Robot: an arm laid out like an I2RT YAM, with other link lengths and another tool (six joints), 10 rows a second.
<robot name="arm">
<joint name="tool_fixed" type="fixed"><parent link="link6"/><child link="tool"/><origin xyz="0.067 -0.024 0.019" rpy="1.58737 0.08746 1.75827"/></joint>
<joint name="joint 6" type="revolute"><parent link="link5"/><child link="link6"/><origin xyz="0.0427 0 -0.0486" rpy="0 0 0"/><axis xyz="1 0 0"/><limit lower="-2.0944" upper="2.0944"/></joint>
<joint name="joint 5" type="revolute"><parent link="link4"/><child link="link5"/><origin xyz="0.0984 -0.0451 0.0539" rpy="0 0 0"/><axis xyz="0 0 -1"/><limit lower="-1.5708" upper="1.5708"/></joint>
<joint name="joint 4" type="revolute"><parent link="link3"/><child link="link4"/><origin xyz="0.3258 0.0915 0.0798" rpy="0 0 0"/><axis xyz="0 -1 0"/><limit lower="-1.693" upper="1.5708"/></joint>
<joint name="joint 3" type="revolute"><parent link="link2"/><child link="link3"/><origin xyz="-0.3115 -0.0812 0" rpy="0 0 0"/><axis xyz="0 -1 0"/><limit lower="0" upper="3.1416"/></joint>
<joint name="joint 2" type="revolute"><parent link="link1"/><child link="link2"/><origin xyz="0.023 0.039 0.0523" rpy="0 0 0"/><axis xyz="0 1 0"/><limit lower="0" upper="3.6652"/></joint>
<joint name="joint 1" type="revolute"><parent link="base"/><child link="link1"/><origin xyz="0 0 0.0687" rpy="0 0 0"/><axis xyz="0 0 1"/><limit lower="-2.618" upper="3.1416"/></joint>
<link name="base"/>
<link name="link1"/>
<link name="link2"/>
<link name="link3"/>
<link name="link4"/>
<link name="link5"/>
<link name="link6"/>
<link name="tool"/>
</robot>
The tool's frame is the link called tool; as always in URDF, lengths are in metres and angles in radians.
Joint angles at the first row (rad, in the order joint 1, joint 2, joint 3, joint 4, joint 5, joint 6):
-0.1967, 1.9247, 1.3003, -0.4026, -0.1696, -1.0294
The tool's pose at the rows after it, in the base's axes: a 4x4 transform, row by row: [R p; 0 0 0 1], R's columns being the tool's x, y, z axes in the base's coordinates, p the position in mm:
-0.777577, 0.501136, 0.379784, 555.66; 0.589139, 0.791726, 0.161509, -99.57; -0.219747, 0.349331, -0.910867, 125.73; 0, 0, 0, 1
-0.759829, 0.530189, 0.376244, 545.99; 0.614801, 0.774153, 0.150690, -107.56; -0.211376, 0.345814, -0.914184, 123.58; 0, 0, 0, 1
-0.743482, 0.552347, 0.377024, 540.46; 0.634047, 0.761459, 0.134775, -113.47; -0.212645, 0.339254, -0.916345, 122.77; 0, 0, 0, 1
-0.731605, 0.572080, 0.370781, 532.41; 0.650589, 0.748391, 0.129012, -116.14; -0.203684, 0.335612, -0.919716, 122.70; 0, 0, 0, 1
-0.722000, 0.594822, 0.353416, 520.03; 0.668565, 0.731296, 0.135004, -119.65; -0.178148, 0.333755, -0.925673, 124.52; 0, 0, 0, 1
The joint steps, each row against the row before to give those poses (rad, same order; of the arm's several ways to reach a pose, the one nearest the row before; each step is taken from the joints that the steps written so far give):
-0.0259, -0.0343, -0.0496, -0.0043, 0.0065, 0.0107
-0.0152, -0.0194, -0.0286, 0.0020, 0.0092, 0.0152
-0.0092, -0.0123, -0.0176, 0.0053, 0.0148, 0.0126
-0.0061, -0.0194, -0.0210, -0.0069, 0.0077, 0.0138
-0.0122, -0.0286, -0.0202, -0.0316, -0.0034, 0.0118

